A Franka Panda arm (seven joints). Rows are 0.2 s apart.
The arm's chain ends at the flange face. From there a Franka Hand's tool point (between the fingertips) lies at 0.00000 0.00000 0.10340 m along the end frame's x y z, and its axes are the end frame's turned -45 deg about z.
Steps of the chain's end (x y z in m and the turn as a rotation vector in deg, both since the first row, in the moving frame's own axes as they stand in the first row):
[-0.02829, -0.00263, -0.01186, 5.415, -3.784, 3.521]
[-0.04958, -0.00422, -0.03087, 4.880, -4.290, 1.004]
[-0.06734, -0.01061, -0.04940, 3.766, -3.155, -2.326]
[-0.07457, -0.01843, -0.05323, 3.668, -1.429, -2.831]
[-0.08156, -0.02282, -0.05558, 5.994, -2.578, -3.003]
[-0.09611, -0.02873, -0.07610, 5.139, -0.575, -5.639]
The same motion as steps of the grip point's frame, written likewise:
[-0.01571, -0.03351, -0.01255, 6.505, 1.153, 3.521]
[-0.03122, -0.04971, -0.03153, 6.484, 0.417, 1.004]
[-0.03951, -0.06395, -0.04978, 4.894, 0.432, -2.326]
[-0.03700, -0.07233, -0.05347, 3.604, 1.583, -2.831]
[-0.03747, -0.08483, -0.05625, 6.061, 2.415, -3.003]
[-0.04220, -0.09583, -0.07652, 4.040, 3.227, -5.639]

